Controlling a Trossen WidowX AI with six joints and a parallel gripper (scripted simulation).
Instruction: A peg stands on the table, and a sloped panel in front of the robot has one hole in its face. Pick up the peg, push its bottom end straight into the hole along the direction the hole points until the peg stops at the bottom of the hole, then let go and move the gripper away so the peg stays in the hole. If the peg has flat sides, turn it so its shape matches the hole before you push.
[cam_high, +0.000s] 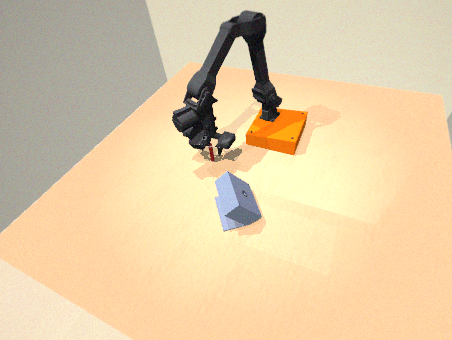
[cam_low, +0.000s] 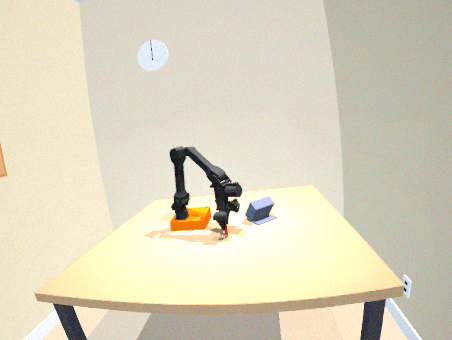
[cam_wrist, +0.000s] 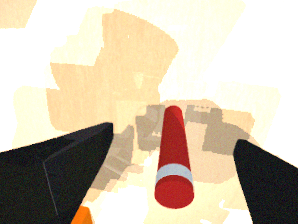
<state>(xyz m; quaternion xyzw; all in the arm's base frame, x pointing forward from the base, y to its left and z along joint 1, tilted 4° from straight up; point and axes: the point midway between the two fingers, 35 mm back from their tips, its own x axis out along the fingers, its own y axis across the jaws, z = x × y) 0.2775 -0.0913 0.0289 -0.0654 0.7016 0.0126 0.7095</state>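
Now: the sloped panel 13 cm ahead of my gripper tip, 20 cm to the left of it and 2 cm above it. The rest, counted from my gripper tip: red peg 2 cm above.
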